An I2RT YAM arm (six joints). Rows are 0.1 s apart.
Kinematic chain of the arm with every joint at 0, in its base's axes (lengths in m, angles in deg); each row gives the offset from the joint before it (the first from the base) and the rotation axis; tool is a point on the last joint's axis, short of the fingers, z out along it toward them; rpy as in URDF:
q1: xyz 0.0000 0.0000 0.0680 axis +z
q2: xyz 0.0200 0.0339 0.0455 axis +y
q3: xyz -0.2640 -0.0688 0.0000 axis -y
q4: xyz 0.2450 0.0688 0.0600 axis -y
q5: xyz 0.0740 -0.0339 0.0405 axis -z
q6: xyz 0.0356 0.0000 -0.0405 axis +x
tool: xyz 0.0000 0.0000 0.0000 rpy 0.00 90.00 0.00
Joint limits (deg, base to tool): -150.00..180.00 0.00..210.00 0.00..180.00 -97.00..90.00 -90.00..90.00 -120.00..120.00
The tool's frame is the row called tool.
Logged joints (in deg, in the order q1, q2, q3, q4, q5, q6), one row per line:
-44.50 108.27 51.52 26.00 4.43 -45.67
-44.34 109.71 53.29 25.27 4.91 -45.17
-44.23 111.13 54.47 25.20 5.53 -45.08
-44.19 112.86 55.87 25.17 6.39 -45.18
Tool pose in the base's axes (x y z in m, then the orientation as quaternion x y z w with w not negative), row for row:
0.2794 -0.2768 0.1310 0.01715 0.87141 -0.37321 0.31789
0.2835 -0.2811 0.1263 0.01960 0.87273 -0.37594 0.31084
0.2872 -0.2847 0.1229 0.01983 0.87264 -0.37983 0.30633
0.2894 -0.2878 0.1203 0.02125 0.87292 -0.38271 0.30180
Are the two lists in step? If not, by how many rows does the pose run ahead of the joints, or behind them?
The pose runs 2 rows ahead of the joints: the pose in row i belongs to the joints in row i + 2.
